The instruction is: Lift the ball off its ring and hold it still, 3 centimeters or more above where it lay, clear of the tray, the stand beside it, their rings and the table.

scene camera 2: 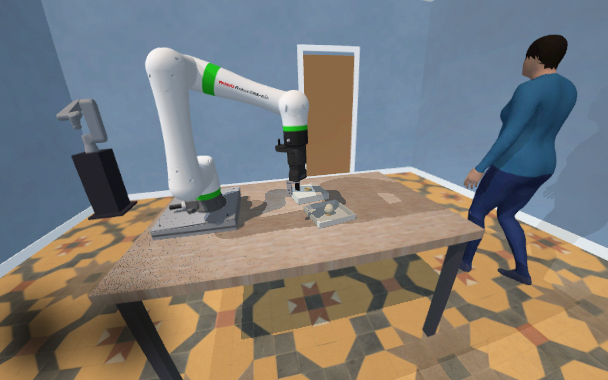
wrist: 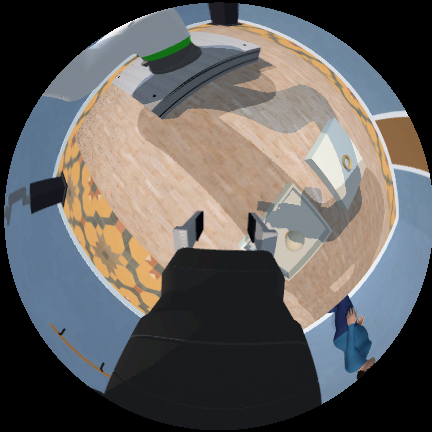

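Seen in the pictures: gripper, fingertip midpoint: [scene camera 2: 293, 192] [wrist: 225, 220]; arm's base, origin of the base link: [scene camera 2: 211, 205] [wrist: 174, 58].
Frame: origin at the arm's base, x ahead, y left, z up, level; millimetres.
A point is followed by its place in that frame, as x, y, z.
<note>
The pale beige ball [scene camera 2: 329, 208] {560, -174, -19} [wrist: 294, 241] {550, -155, -9} rests in the shallow, pale, walled tray [scene camera 2: 337, 222] {572, -247, -58} [wrist: 311, 255] {653, -138, -38}. The ring under the ball cannot be made out. The pale stand [scene camera 2: 308, 198] {507, 14, -39} [wrist: 326, 161] {482, 44, -28} is beside the tray, toward the door, with a small golden ring [wrist: 343, 162] {521, 96, -21} on its top. My gripper [scene camera 2: 293, 187] {385, -206, 99} [wrist: 225, 220] {385, -206, 99} is open and empty, pointing down above the table. In the wrist view the ball lies to the right of both fingers, and the right finger overlaps the tray's left part. The gripper is apart from the ball.
The wooden table [scene camera 2: 280, 252] {289, -376, -66} [wrist: 165, 185] {259, -280, -66} carries the robot's grey base plate [scene camera 2: 195, 229] {-52, -158, -37} [wrist: 130, 80] {-80, -120, -10} at the left. A person [scene camera 2: 537, 120] [wrist: 353, 345] stands past the table's right end. A black pedestal [scene camera 2: 102, 182] [wrist: 47, 194] with a small grey arm stands at the far left.
</note>
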